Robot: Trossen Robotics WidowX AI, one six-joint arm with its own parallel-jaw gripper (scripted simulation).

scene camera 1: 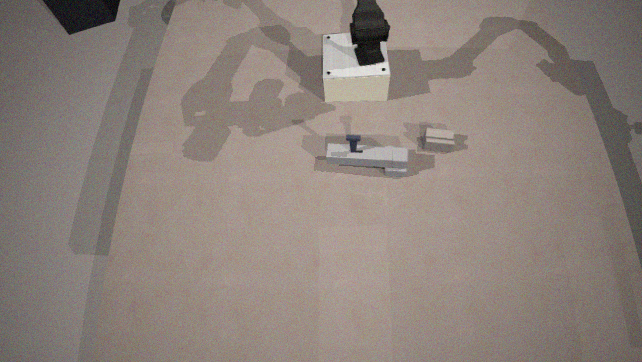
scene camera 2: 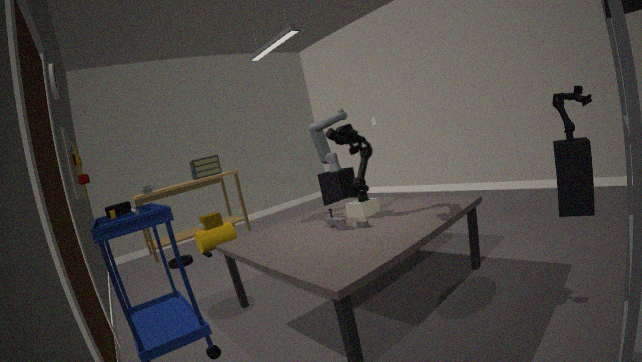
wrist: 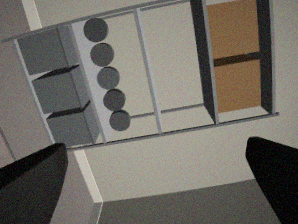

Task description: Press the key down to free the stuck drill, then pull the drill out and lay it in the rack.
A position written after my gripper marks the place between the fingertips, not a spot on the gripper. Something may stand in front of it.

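Note:
My gripper [wrist: 159, 150] is open and there's nothing in it, and then there's a grey fixture [scene camera 1: 395, 161] here as well.

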